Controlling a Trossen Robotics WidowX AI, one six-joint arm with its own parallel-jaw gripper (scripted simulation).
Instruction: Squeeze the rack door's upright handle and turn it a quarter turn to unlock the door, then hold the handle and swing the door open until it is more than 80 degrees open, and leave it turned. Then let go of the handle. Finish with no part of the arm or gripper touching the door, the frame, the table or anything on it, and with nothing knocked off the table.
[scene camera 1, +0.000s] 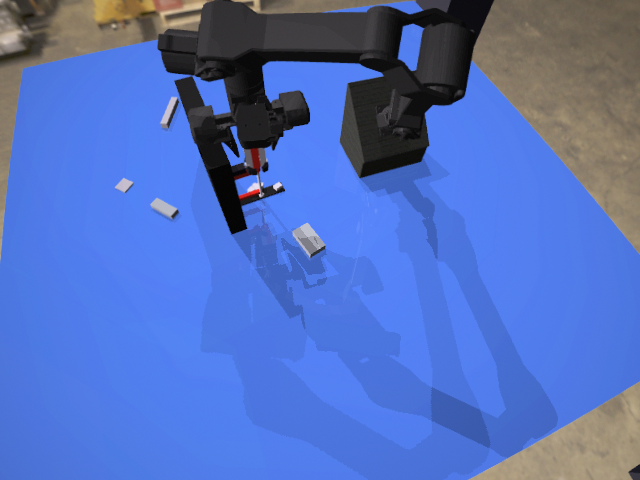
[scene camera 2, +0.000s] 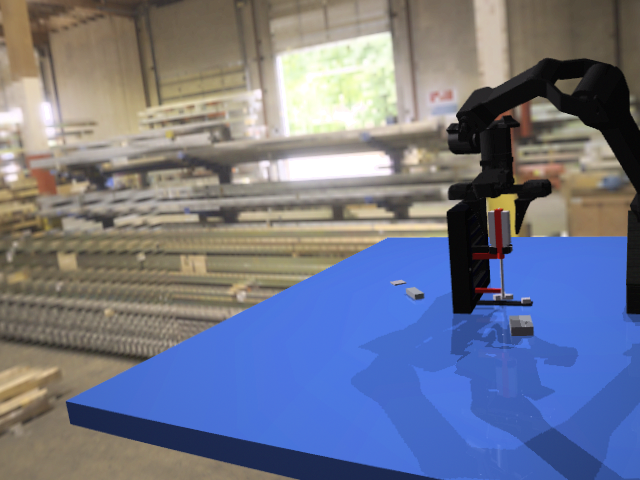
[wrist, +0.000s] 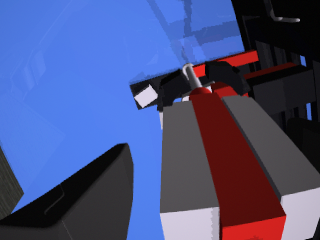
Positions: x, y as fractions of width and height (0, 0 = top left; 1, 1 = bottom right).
gripper: scene camera 1 0.40, 0.32; scene camera 2 0.78, 0.49; wrist 0.66, 0.59
